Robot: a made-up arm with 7 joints.
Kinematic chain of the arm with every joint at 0, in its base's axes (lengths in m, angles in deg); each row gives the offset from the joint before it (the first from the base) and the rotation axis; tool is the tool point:
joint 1: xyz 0 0.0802 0 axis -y
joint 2: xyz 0 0.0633 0 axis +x
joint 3: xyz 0 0 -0.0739 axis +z
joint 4: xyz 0 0 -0.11 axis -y
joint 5: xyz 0 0 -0.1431 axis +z
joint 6: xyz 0 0 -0.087 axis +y
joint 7: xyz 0 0 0 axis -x
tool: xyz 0 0 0
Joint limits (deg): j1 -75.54..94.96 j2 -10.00..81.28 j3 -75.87..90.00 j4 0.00..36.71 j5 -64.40..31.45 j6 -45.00..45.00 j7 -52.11..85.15
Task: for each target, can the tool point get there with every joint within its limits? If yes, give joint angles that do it. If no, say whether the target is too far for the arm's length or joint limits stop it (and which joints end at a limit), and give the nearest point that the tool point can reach.
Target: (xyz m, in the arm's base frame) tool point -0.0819 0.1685 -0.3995
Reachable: yes | joints -19.59 10.24 -39.76 18.71 -0.67 -36.68 -19.00
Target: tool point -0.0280 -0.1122 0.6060
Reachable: no: too far | nearest point 0.3414 0.0283 0.1574 | short by 0.598 m
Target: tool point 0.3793 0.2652 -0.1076
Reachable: yes | joints 70.87 21.30 -52.65 9.32 -40.87 37.62 51.69
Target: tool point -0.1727 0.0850 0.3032
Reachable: no: joint limits stop it (at a limit: joint 1, joint 2, joint 4) | nearest point -0.3948 0.0716 -0.1018 | short by 0.462 m
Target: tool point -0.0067 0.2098 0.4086
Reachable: no: joint limits stop it (at a limit: joint 1, joint 4) | nearest point 0.1337 0.4816 0.1497 | short by 0.401 m
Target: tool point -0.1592 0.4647 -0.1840
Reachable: yes | joints -61.85 62.89 -32.65 26.73 -31.56 0.80 71.69
